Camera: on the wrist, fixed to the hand. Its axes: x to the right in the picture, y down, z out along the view.
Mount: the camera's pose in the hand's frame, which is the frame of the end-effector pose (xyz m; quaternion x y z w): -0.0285 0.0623 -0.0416 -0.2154 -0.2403 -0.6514 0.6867
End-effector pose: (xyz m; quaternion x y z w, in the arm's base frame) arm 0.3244 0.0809 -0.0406 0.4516 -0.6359 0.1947 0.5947
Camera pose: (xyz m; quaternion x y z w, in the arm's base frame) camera 0.2950 0.1555 -0.0401 0.6431 -0.3274 -0.4992 0.4797
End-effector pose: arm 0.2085 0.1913 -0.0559 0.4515 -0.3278 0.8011 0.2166
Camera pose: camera 0.1585 0.1768 -0.1168 0.6694 -0.1556 0.2299 0.6891
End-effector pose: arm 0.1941 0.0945 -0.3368 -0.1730 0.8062 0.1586 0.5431
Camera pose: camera 0.1418 0.1345 -0.2911 -0.7228 0.2763 -0.0296 0.6327
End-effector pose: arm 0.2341 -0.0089 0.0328 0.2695 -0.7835 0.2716 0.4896
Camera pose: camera 0.2277 0.0683 0.0122 0.6552 -0.5386 -0.3659 0.3829
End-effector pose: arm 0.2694 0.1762 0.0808 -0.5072 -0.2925 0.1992 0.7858
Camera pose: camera 0.2746 0.1558 0.0035 -0.2792 -0.7630 -0.3162 0.4898
